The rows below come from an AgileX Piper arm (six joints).
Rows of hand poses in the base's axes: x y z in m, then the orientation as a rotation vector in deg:
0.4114, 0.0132, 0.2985, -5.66, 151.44, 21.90
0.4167, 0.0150, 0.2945, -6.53, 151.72, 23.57
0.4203, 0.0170, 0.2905, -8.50, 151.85, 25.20
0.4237, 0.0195, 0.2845, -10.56, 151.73, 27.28
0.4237, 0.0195, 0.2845, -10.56, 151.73, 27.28
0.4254, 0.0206, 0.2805, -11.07, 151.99, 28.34
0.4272, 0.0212, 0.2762, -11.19, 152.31, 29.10
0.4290, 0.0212, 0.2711, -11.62, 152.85, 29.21
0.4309, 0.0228, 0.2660, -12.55, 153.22, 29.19
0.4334, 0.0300, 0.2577, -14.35, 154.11, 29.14
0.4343, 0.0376, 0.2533, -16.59, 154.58, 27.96
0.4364, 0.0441, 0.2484, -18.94, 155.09, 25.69
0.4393, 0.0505, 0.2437, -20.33, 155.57, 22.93
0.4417, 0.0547, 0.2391, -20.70, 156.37, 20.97
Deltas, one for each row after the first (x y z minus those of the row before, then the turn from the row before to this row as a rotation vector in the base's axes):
0.0053, 0.0018, -0.0040, 0.97, 0.46, 0.95
0.0036, 0.0020, -0.0040, 0.78, 0.26, 1.70
0.0034, 0.0025, -0.0060, 1.11, 0.12, 1.82
0.0000, 0.0000, 0.0000, 0.00, 0.00, 0.00
0.0017, 0.0011, -0.0040, 0.59, 0.43, 0.58
0.0018, 0.0006, -0.0043, 0.44, 0.46, 0.26
0.0018, 0.0000, -0.0051, -0.10, 0.51, 0.38
0.0019, 0.0016, -0.0051, -0.23, 0.29, 0.69
0.0025, 0.0072, -0.0083, -0.48, 0.74, 1.34
0.0009, 0.0076, -0.0044, -1.21, 0.09, 1.41
0.0021, 0.0065, -0.0049, -1.97, -0.07, 1.32
0.0029, 0.0064, -0.0047, -2.15, -0.14, 0.57
0.0024, 0.0042, -0.0046, -1.53, 0.37, -0.01

